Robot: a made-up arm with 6 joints. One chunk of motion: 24 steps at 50 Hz.
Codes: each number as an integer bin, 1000 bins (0 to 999) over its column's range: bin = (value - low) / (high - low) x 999, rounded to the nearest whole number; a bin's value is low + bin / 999 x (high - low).
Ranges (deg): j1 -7..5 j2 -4..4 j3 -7..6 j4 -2..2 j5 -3..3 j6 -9..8
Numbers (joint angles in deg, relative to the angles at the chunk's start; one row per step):
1: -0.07 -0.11 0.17 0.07 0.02 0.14
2: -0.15 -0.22 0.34 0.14 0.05 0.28
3: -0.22 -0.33 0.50 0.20 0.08 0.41
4: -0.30 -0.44 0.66 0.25 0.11 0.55
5: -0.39 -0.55 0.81 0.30 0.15 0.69
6: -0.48 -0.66 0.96 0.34 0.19 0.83
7: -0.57 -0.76 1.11 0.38 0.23 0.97
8: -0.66 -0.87 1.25 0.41 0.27 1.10
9: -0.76 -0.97 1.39 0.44 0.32 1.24
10: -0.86 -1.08 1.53 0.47 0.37 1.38
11: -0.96 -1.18 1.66 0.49 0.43 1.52
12: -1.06 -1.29 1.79 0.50 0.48 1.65
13: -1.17 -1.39 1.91 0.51 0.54 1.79
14: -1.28 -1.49 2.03 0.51 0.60 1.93
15: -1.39 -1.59 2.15 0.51 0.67 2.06
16: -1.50 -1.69 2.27 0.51 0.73 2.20
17: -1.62 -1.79 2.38 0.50 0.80 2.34
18: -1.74 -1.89 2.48 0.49 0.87 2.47
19: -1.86 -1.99 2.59 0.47 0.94 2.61
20: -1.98 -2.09 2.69 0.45 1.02 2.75
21: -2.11 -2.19 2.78 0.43 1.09 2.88
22: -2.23 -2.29 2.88 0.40 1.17 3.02
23: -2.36 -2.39 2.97 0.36 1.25 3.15
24: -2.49 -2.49 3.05 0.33 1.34 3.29
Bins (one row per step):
1: 577 486 551 517 503 537
2: 570 472 564 534 508 545
3: 564 458 576 549 513 553
4: 558 445 589 562 518 561
5: 550 431 600 574 524 569
6: 543 417 612 584 531 578
7: 535 405 623 594 538 586
8: 528 391 634 602 544 594
9: 519 378 645 609 553 602
10: 511 365 655 617 561 610
11: 503 352 665 622 571 618
12: 495 338 675 624 579 626
13: 485 326 685 627 589 634
14: 476 313 694 627 599 642
15: 467 301 703 627 611 650
16: 458 288 712 627 621 658
17: 448 276 721 624 633 666
18: 438 263 729 622 644 674
19: 428 251 737 617 656 682
20: 418 239 745 612 669 690
21: 407 226 752 607 681 698
22: 397 214 759 599 694 706
23: 386 201 766 589 708 714
24: 375 189 772 582 723 722

